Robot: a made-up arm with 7 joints.
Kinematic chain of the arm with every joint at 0, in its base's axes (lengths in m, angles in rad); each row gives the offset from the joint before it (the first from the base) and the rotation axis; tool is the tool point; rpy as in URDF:
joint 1: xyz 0 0 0.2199 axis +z
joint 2: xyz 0 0 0 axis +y
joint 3: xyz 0 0 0.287 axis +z
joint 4: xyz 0.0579 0 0 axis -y
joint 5: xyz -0.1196 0 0.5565 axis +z
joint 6: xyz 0 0 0 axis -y
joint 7: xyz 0.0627 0 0 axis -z
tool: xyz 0 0 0 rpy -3.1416 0 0
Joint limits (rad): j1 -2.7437..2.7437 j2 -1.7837..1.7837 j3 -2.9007..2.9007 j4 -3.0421..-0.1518 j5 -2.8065..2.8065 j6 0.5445..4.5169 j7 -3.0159..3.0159
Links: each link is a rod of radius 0.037 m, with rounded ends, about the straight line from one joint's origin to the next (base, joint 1, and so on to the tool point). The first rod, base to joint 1, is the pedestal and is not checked.
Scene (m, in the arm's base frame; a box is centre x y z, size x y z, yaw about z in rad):
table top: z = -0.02
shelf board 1: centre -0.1 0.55 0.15 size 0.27 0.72 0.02 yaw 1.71
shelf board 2: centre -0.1 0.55 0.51 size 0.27 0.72 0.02 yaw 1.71
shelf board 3: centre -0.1 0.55 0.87 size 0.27 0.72 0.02 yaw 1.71
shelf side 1: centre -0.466 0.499 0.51 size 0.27 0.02 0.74 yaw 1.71
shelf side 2: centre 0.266 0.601 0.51 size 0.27 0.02 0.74 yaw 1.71
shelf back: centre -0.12 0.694 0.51 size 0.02 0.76 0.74 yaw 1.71
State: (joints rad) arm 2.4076 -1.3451 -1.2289 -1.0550 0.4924 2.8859 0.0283
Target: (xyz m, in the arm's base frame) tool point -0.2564 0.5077 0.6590
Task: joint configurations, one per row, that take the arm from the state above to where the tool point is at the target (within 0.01 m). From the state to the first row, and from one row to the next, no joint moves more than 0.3 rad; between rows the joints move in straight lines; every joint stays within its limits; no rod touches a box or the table.
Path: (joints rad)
1: 2.4745 -1.2674 -1.0360 -1.3225 0.4920 2.9093 0.0283
2: 2.5415 -1.1898 -0.8430 -1.5900 0.4916 2.9326 0.0283
3: 2.6084 -1.1121 -0.6501 -1.8575 0.4913 2.9560 0.0283
4: 2.6754 -1.0344 -0.4571 -2.1251 0.4909 2.9793 0.0283
5: 2.7423 -0.9567 -0.2642 -2.3926 0.4905 3.0027 0.0283
6: 2.7428 -0.7439 -0.3598 -2.2183 0.4836 2.9351 0.0283
7: 2.7432 -0.5310 -0.4555 -2.0440 0.4767 2.8675 0.0283
8: 2.7437 -0.3182 -0.5512 -1.8697 0.4698 2.7999 0.0283

